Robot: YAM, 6 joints.
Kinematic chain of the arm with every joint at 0, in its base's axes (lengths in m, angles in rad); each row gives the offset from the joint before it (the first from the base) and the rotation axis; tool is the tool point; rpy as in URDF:
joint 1: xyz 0 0 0.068 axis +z
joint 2: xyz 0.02 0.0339 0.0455 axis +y
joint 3: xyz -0.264 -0.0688 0 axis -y
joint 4: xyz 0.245 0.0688 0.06 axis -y
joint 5: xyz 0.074 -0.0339 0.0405 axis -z
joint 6: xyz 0.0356 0 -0.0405 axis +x
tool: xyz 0 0 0 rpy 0 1.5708 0
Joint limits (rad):
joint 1: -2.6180..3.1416
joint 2: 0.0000..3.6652
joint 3: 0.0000..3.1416
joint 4: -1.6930..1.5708
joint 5: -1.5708..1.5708
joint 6: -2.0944..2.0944
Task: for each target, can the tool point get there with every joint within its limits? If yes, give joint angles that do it. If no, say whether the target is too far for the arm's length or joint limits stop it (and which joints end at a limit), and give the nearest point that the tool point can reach.
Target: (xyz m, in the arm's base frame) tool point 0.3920 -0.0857 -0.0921
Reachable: yes | joints -0.2518 2.6816 1.3999 -0.1277 -0.4245 0.6635
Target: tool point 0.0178 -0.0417 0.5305
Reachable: yes | joints -1.9504 0.6828 1.1538 0.8070 -1.1167 1.1190
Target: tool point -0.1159 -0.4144 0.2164
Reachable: yes | joints -1.9177 2.1396 1.7755 -1.0208 -1.1093 0.6024
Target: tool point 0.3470 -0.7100 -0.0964
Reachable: no: too far | nearest point 0.2739 -0.5605 -0.0510 | short by 0.173 m
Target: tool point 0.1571 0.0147 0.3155
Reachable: yes | joints -0.0193 0.7387 0.3397 1.0578 -0.5228 -0.9417
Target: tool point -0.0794 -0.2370 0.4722
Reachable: yes | joints -1.9605 1.2319 1.5475 -0.5389 -0.4851 1.2372
